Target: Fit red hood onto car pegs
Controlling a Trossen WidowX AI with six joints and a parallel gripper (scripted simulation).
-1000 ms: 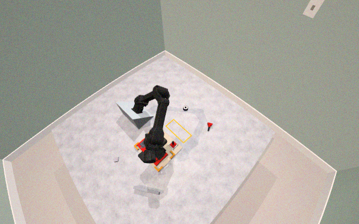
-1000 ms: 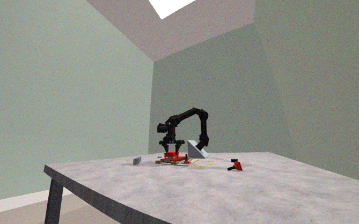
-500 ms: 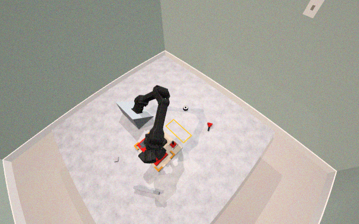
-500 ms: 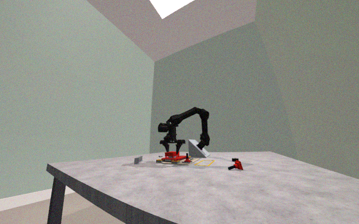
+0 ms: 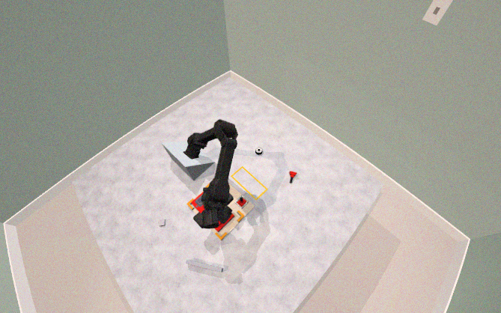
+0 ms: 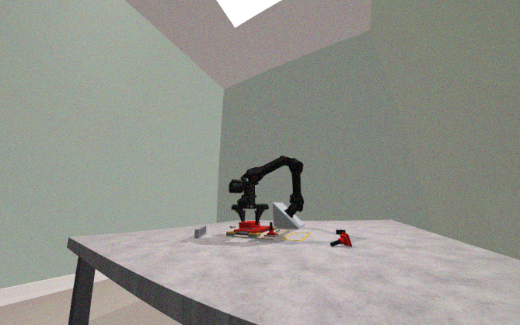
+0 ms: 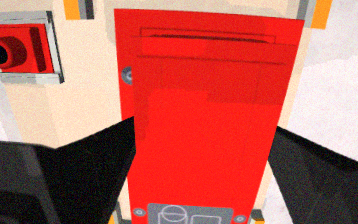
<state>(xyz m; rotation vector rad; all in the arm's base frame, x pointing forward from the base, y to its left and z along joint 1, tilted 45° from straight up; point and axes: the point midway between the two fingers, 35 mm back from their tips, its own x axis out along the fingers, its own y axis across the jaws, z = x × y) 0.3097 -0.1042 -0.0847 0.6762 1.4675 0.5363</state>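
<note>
Right now my gripper tip is 10 mm below the red hood. Also, from my gripper tip: engine block 20 mm below; small ring 70 mm behind, 420 mm to the left, 30 mm below.
</note>
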